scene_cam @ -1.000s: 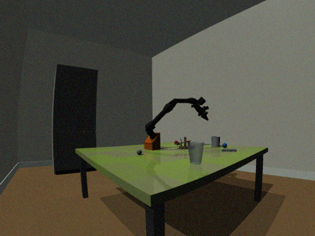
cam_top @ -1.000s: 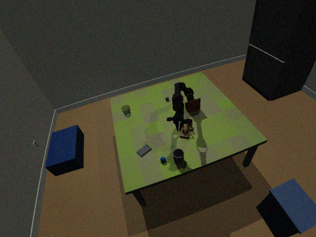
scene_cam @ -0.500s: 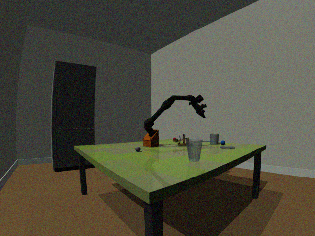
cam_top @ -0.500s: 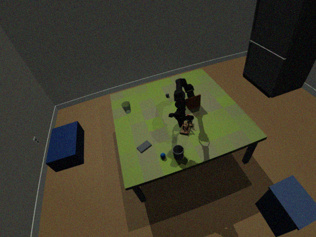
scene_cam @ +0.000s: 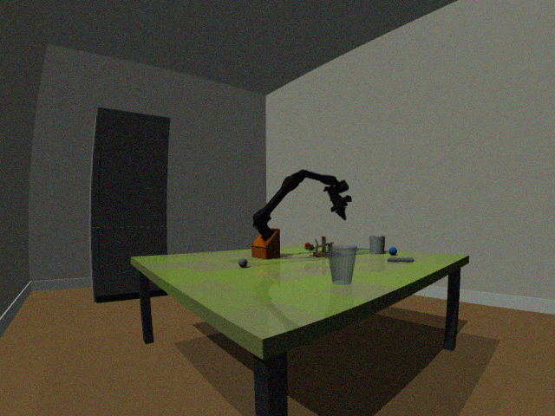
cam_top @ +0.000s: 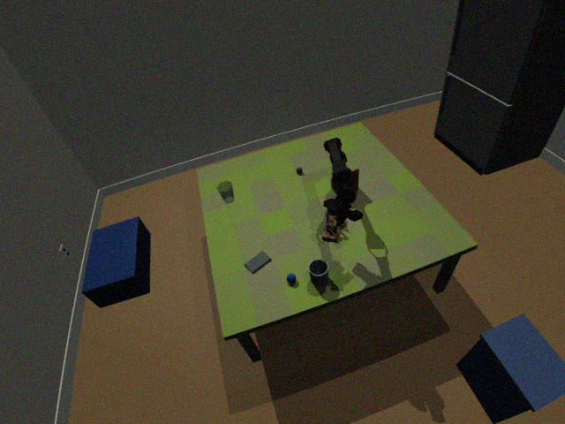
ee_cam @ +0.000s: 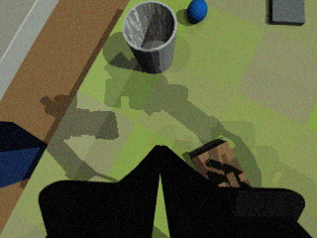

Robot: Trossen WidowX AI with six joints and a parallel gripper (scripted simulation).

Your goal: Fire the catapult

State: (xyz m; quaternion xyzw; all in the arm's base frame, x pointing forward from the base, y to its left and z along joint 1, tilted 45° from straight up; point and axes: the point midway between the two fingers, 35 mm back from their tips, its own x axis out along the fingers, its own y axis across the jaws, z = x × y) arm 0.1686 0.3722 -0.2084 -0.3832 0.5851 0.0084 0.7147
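Right now the red ball is 7 cm behind my gripper tip, 24 cm to the right of it and 14 cm below it. The rest, counted from my gripper tip: mug 15 cm ahead, 12 cm to the left, 17 cm below; wooden catapult 5 cm behind, 18 cm to the right, 14 cm below; blue ball 27 cm ahead, 8 cm to the left, 17 cm below.
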